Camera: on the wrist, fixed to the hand. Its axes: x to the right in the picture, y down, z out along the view.
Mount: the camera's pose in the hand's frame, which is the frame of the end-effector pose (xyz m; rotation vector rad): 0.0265 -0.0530 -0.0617 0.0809 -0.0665 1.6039
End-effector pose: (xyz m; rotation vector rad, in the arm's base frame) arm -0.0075 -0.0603 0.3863 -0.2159 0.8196 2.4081
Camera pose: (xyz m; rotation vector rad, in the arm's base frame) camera -0.0008 -0.0508 0.3016 -0.5027 -0.7355 -2.0568
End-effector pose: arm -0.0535 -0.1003 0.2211 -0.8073 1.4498 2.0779
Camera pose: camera -0.0246 -0.1400 0.1510 -0.5354 -1.5511 -1.7793
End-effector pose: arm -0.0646 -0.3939 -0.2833 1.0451 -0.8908 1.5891
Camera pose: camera -0.0290 -0.3163 -0.2777 -0.2090 1.5963 -2.3332
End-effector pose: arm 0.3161 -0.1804 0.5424 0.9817 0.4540 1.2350
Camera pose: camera 0.3080 -0.1334 0.4714 1.4767 -0.5249 2.5649
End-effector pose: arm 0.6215 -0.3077 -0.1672 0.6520 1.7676 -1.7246
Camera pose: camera 0.5614 -0.2499 -0.1480 1.4316 0.5671 -0.6113
